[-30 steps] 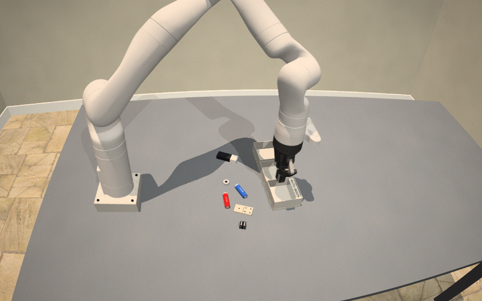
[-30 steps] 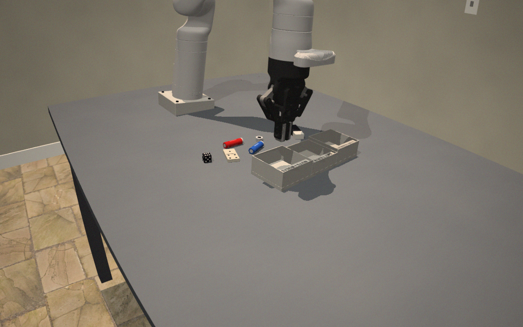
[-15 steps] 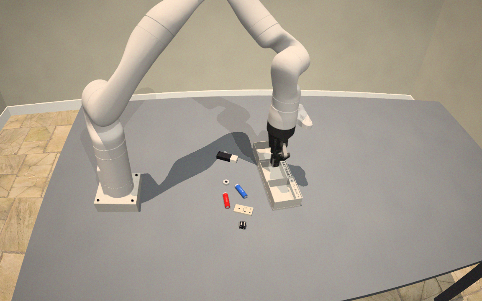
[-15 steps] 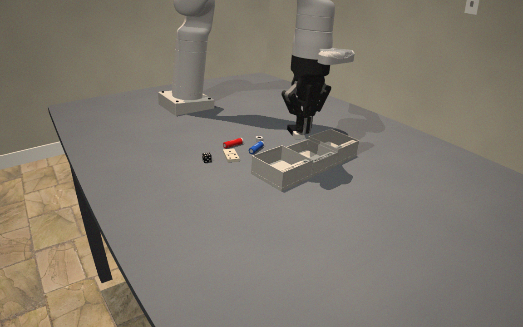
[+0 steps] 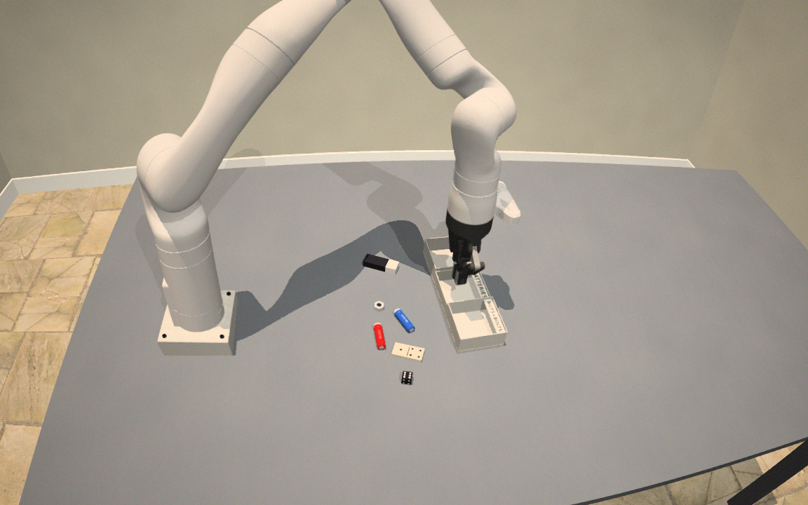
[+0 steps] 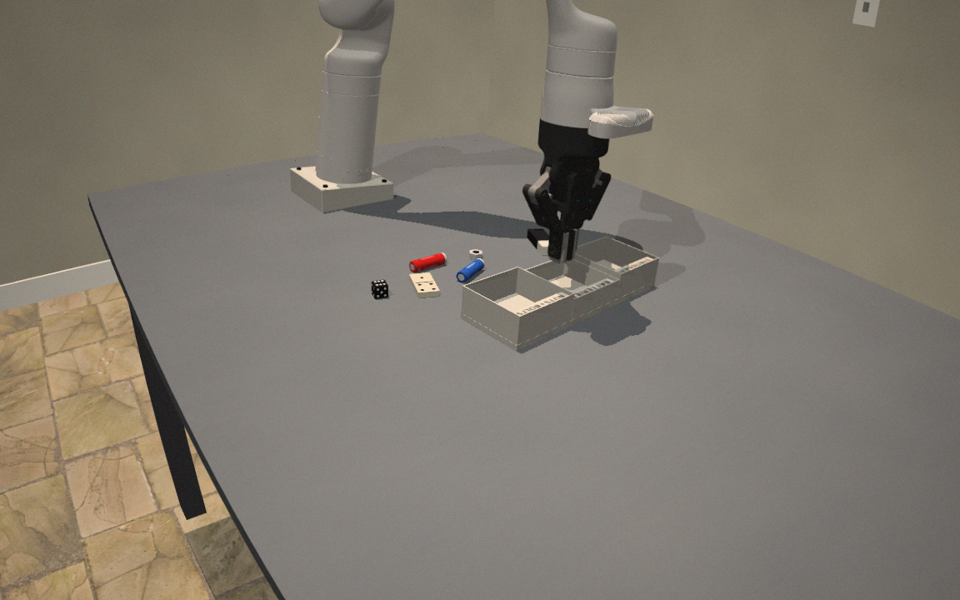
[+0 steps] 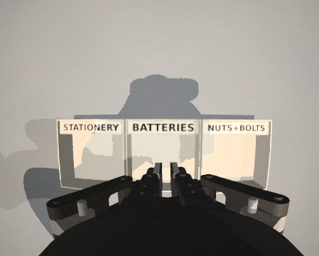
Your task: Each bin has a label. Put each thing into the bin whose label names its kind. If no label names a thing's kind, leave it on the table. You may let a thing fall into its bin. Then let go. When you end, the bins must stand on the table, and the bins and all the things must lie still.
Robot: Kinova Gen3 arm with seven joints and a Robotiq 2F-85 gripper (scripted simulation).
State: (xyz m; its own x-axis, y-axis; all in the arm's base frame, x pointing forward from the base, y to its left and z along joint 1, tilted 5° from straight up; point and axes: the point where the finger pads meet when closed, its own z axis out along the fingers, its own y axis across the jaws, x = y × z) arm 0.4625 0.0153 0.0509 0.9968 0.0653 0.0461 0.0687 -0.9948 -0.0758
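Now: hand 50 mm above the bin row and 10 mm short of it. From my hand the other things lie so: blue battery: 100 mm behind, 60 mm below, 40 mm to the right; then nut: 140 mm behind, 60 mm below; then black-and-white eraser: 120 mm behind, 100 mm to the left, 60 mm below.
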